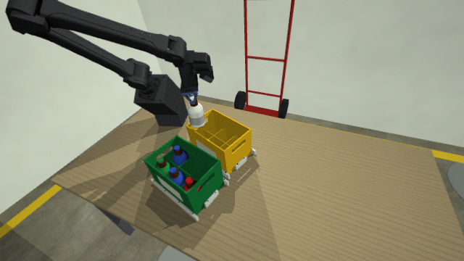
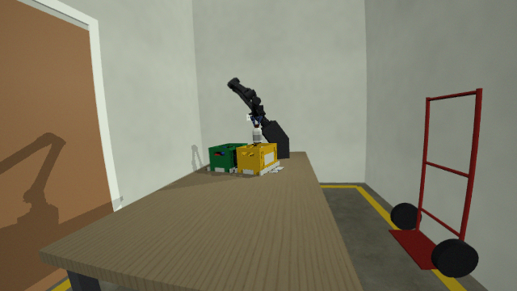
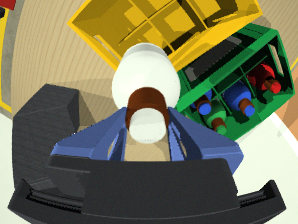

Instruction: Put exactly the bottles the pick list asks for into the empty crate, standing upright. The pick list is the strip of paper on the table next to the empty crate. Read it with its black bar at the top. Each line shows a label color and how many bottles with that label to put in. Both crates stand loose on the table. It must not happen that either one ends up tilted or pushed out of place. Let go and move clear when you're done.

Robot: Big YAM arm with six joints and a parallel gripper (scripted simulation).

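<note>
The white-labelled bottle lies 6 cm below my hand. Round my hand: green crate (2 cm ahead, 22 cm to the right, 24 cm below); green-label bottle (8 cm behind, 23 cm to the right, 23 cm below); yellow crate (10 cm ahead, 1 cm to the left, 24 cm below).
</note>
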